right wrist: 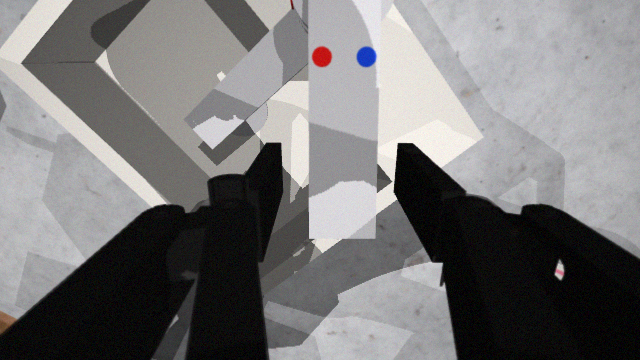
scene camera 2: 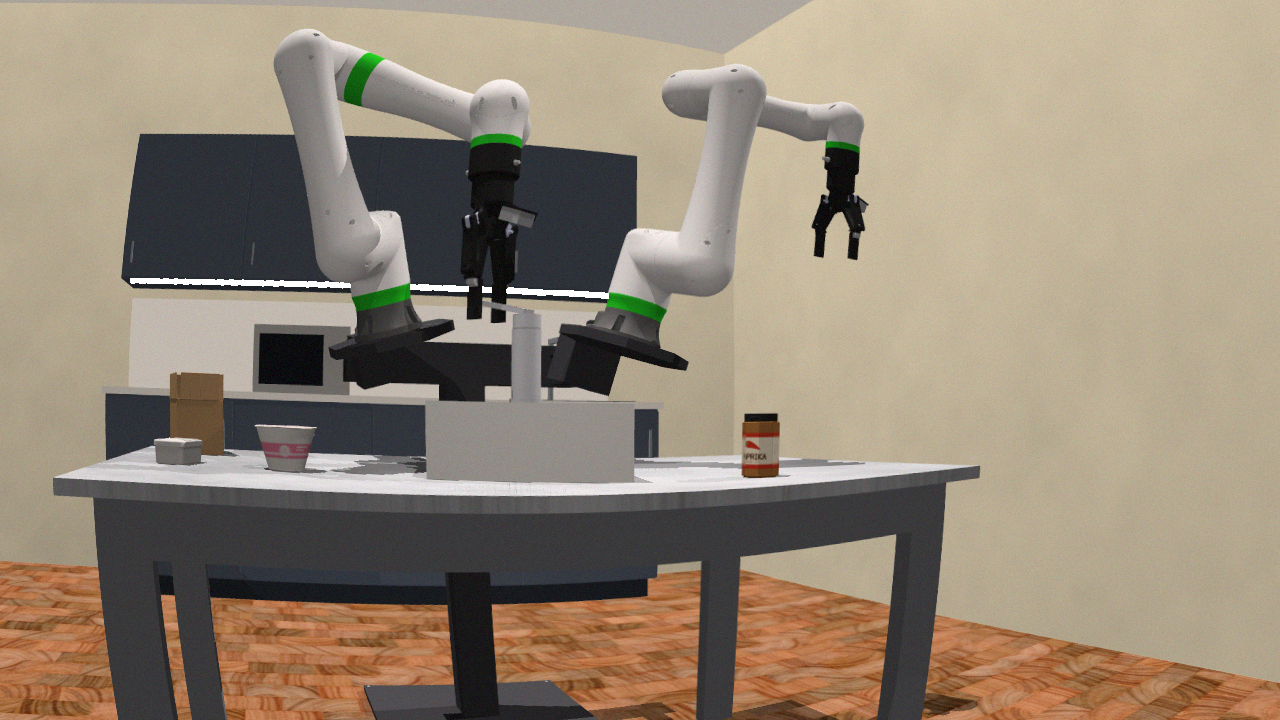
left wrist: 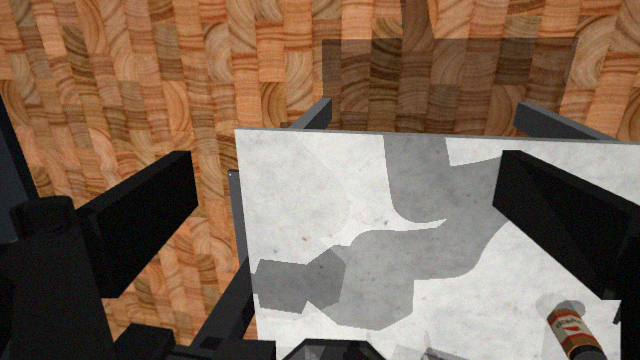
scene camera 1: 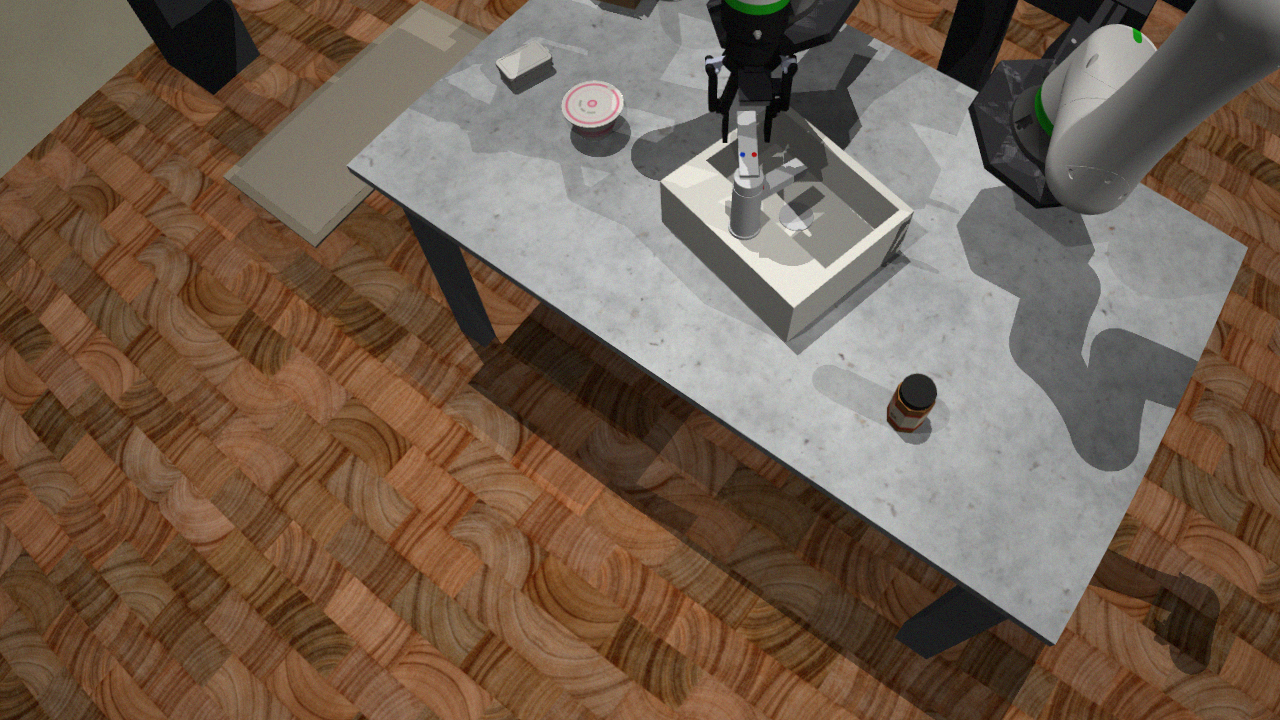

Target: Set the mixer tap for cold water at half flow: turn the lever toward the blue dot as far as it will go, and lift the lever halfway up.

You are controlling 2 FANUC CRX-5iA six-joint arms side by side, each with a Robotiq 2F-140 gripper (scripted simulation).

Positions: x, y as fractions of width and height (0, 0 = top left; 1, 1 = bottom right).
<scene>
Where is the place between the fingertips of my right gripper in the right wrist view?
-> At 0.53, 0.47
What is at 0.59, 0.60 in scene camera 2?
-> A paprika jar.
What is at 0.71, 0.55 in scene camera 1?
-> A paprika jar.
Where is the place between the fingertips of my left gripper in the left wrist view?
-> At 0.54, 0.50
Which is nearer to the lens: the small pale box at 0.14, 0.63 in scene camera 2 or the brown carton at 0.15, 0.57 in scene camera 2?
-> The small pale box.
</scene>
